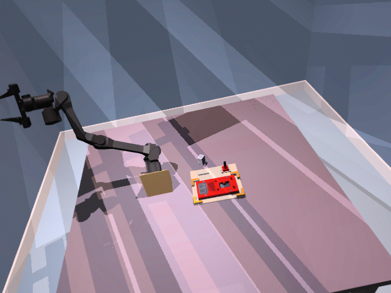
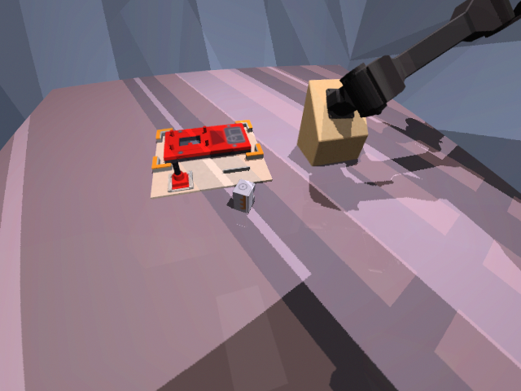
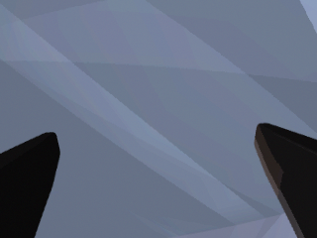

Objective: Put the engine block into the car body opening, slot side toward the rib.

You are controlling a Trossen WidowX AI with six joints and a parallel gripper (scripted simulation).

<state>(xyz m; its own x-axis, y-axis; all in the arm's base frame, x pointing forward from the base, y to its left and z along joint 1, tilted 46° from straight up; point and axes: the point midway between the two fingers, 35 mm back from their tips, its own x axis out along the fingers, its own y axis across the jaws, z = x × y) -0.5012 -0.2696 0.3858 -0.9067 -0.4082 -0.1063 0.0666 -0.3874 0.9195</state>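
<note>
Right now my gripper tip is 79 cm short of the grey engine block, 54 cm above it and 6 cm to the right of it.
</note>
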